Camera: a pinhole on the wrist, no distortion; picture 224 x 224 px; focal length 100.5 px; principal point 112.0 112.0 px. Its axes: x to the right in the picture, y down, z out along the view. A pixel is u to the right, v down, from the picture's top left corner.
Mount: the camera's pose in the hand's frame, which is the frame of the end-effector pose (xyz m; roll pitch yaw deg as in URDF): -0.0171 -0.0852 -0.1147 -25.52 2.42 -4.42
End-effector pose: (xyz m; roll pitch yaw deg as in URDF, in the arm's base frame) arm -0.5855 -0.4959 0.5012 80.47 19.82 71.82
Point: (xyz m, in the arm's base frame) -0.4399 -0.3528 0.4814
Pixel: 181 119
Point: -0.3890 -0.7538 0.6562
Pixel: 52 94
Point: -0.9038 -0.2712 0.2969
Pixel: behind the camera
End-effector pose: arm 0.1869 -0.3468 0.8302 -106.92 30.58 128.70
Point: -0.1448 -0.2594 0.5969
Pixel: 211 99
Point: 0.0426 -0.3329 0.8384
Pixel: 162 68
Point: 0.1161 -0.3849 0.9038
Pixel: 102 60
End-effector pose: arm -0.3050 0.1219 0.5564 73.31 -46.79 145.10
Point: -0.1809 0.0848 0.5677
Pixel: 78 142
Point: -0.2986 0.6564 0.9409
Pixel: 202 72
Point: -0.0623 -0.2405 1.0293
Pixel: outside the picture
